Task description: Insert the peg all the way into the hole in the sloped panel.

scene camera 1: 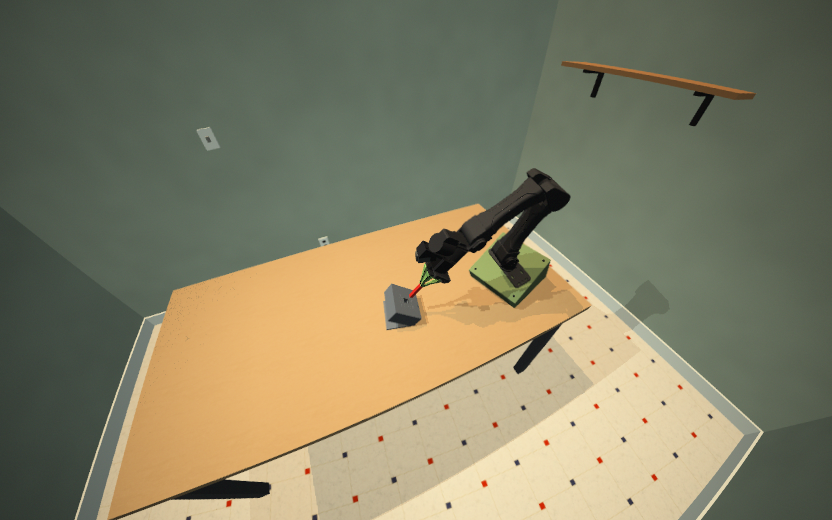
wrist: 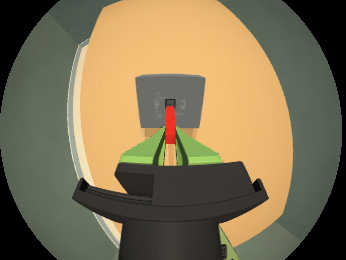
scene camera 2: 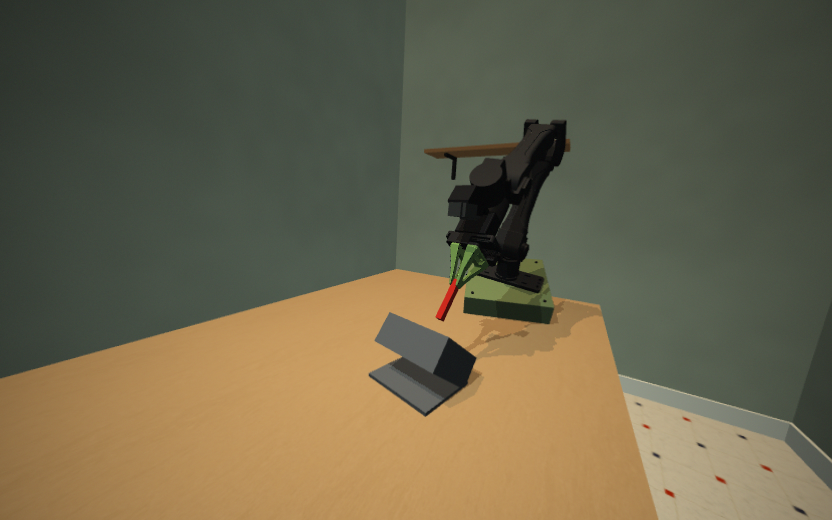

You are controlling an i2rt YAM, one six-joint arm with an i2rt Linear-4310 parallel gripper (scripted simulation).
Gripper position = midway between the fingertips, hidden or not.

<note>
In view: the gripper [scene camera 2: 454,286].
The gripper shows as well in the wrist view [wrist: 170,131].
</note>
